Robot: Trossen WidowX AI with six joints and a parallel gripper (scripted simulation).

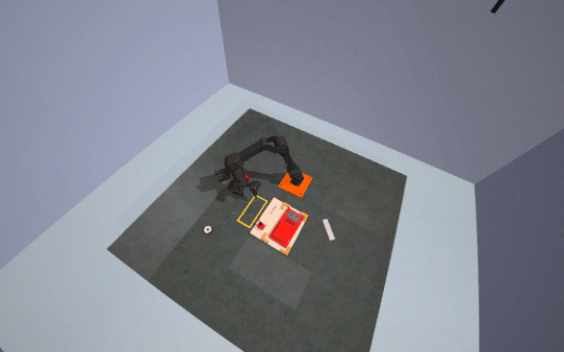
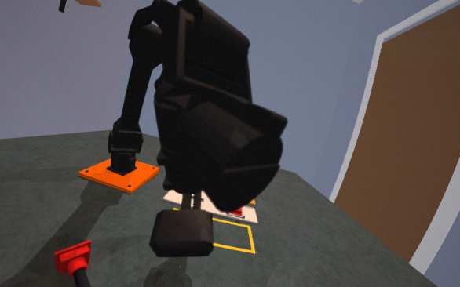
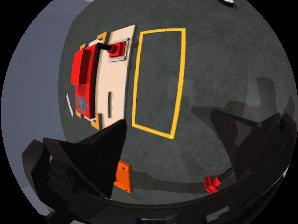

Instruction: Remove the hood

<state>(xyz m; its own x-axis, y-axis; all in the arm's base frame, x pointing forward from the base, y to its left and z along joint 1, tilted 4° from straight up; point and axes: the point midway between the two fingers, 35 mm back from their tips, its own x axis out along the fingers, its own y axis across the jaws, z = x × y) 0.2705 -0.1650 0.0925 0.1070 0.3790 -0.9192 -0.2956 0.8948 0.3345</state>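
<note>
Now: the hood 50 mm ahead of my gripper tip, 270 mm to the left of it and 20 mm below it. From my gripper tip the other things lie so: white wheel: 260 mm ahead, 70 mm to the right, 50 mm below; white strip: 110 mm behind, 460 mm to the left, 60 mm below.
</note>
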